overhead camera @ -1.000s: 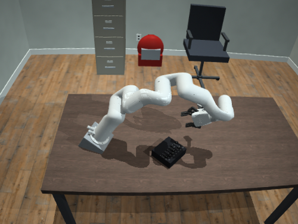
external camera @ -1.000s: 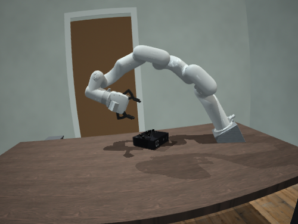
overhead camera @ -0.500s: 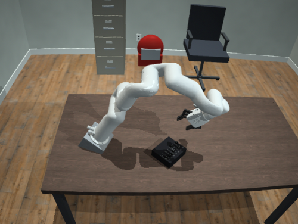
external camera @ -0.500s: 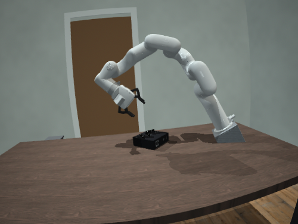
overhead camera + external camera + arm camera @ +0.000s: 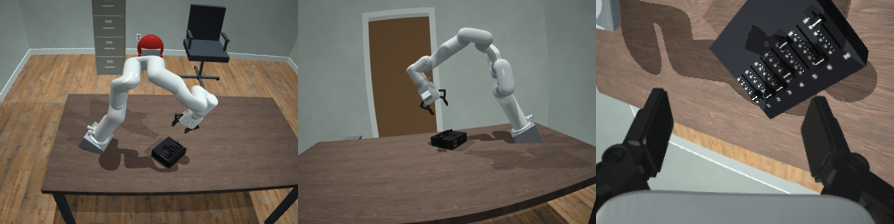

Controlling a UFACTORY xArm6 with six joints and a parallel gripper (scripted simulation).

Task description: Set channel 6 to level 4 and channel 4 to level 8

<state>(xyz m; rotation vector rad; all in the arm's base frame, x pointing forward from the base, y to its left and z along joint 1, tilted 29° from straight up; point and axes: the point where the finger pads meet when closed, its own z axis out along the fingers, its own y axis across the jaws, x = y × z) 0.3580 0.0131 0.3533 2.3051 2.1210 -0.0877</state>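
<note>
Right now the channel 4 fader cap is 150 mm below my hand, 50 mm to the right of it and 20 mm behind it. From my hand the other things lie so: channel 6 cap (150 mm below, 20 mm to the right, 20 mm ahead); master cap (150 mm below, 20 mm to the left); channel 5 cap (150 mm below, 30 mm behind, 10 mm to the right).
</note>
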